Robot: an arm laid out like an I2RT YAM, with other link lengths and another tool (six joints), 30 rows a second.
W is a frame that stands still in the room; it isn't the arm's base.
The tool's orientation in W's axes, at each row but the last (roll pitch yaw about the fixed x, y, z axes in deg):
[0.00, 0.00, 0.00]
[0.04, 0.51, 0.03]
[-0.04, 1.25, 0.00]
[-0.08, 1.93, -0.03]
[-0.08, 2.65, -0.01]
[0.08, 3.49, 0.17]
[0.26, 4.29, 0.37]
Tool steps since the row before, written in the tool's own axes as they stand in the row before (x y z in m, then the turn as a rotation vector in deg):
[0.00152, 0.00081, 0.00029, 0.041, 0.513, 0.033]
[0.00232, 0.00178, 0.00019, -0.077, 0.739, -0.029]
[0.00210, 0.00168, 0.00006, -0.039, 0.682, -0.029]
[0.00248, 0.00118, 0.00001, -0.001, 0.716, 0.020]
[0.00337, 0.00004, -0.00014, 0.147, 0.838, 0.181]
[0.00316, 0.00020, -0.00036, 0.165, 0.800, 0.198]
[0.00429, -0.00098, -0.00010, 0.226, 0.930, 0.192]
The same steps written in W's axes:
[0.00152, 0.00081, 0.00029, 0.041, 0.513, 0.033]
[0.00232, 0.00178, 0.00017, -0.078, 0.739, -0.028]
[0.00210, 0.00168, 0.00001, -0.040, 0.682, -0.029]
[0.00248, 0.00118, -0.00008, 0.000, 0.716, 0.019]
[0.00336, 0.00004, -0.00030, 0.155, 0.838, 0.173]
[0.00313, 0.00021, -0.00055, 0.174, 0.800, 0.189]
[0.00428, -0.00095, -0.00043, 0.234, 0.931, 0.179]

